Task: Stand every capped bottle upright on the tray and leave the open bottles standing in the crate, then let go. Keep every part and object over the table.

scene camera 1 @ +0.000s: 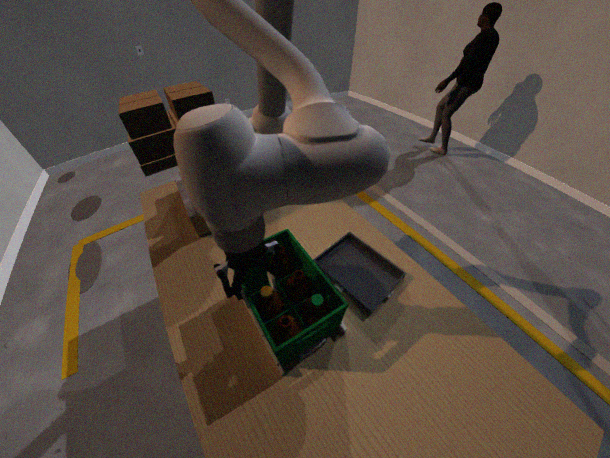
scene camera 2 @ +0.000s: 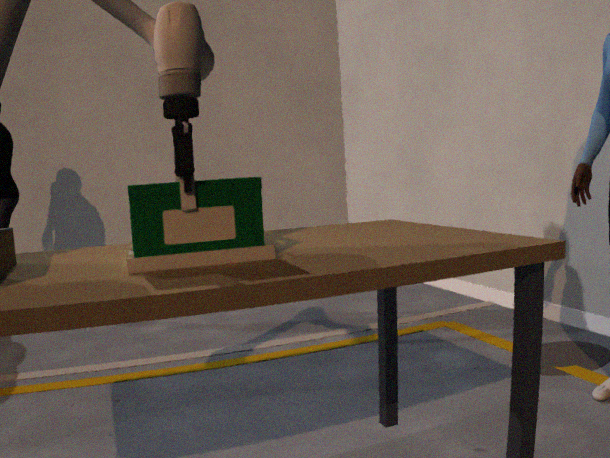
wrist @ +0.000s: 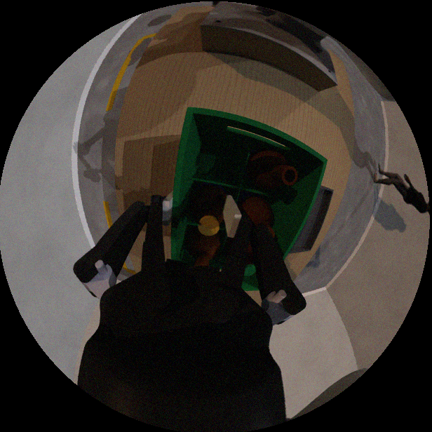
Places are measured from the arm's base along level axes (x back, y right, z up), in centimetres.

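Where they show: gripper, between the fingertips: (scene camera 1: 260, 294) (scene camera 2: 186, 208).
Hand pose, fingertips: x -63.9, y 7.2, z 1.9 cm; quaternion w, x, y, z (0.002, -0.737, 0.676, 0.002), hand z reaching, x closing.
Each offset is from my fingertips to the top centre of the thing. "spot": to the spot under its first point. Level surfaces: height alone.
The green crate {dx -1.4, dy -6.1, dz +5.7 cm} (scene camera 1: 311, 345) (scene camera 2: 145, 220) (wrist: 189, 142) stands on the table with brown bottles upright in its cells. One bottle has a yellow-orange cap {dx -2.0, dy -1.6, dz +4.5 cm} (scene camera 1: 266, 291) (wrist: 208, 225), another a green cap {dx -9.3, dy -11.4, dz +4.5 cm} (scene camera 1: 317, 300) (wrist: 249, 270). An open bottle {dx -10.7, dy -2.7, dz +4.5 cm} (scene camera 1: 287, 322) stands at the near end, another open bottle {dx -1.2, dy -10.5, dz +4.5 cm} (scene camera 1: 298, 277) (wrist: 257, 211) near the middle, and an open bottle (wrist: 289, 175) farther back. My gripper (scene camera 1: 254, 287) (wrist: 203, 198) is partly open and empty, one finger outside the crate's side wall, the other inside, straddling the yellow-capped bottle. The dark tray {spot: dx -1.6, dy -33.2, dz -11.3 cm} (scene camera 1: 360, 272) (wrist: 313, 220) lies beside the crate, its bare floor showing.
The wooden table {dz -11.8 cm} (scene camera 1: 425, 390) (scene camera 2: 390, 240) bears the crate and tray. A long brown box (wrist: 265, 55) lies beyond the crate in the wrist view. Cardboard boxes (scene camera 1: 150, 120) are stacked behind the table. One person (scene camera 1: 477, 60) stands by the wall, another (scene camera 2: 597, 120) at the right edge.
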